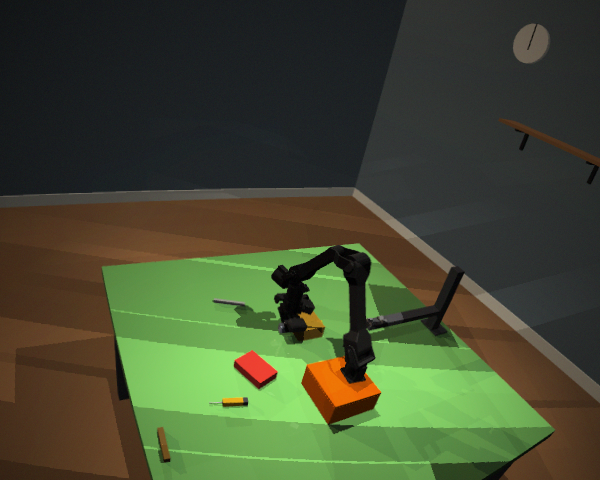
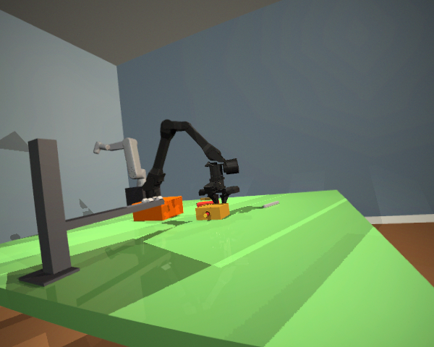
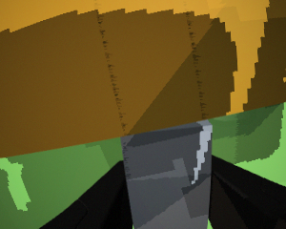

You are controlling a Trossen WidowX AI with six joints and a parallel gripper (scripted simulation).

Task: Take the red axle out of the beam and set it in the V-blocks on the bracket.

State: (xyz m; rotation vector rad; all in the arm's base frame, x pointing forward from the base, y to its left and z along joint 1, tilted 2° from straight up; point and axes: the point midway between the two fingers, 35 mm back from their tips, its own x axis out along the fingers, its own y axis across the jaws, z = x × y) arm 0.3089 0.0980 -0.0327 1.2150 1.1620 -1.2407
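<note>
My gripper tip is 8 cm to the left of the orange-yellow beam and 1 cm below it. From my gripper tip the other things lie so: grey block 2 cm to the right, 1 cm above; red block 17 cm behind, 17 cm to the left; grey rod 19 cm ahead, 16 cm to the left, 1 cm below.
</note>
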